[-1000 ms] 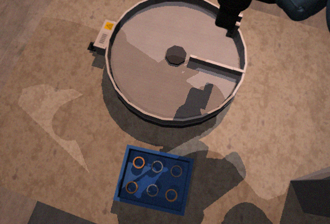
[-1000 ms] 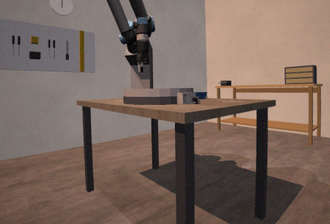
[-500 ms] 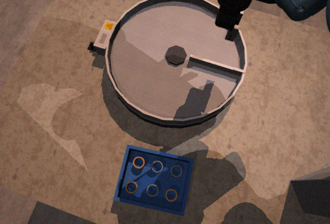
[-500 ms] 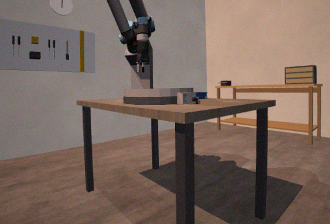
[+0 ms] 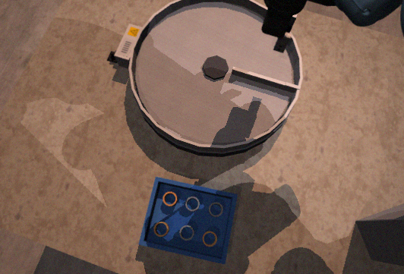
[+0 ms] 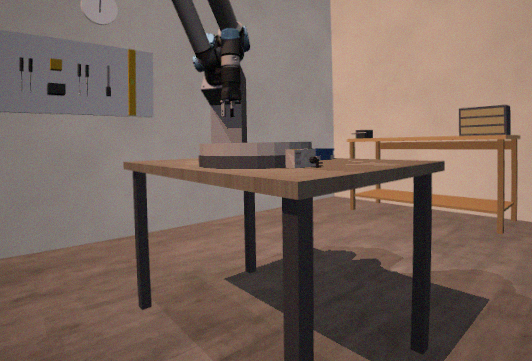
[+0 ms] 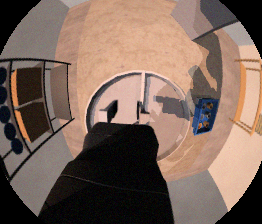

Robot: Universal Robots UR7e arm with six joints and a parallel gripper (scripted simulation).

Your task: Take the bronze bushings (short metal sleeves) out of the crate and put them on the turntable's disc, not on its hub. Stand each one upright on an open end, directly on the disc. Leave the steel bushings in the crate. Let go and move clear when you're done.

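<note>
The blue crate lies 15 cm ahead of my hand, 38 cm to the left of it and 18 cm below it. The rest, counted from my hand: turntable disc (13 cm ahead, 1 cm to the left, 15 cm below).
</note>
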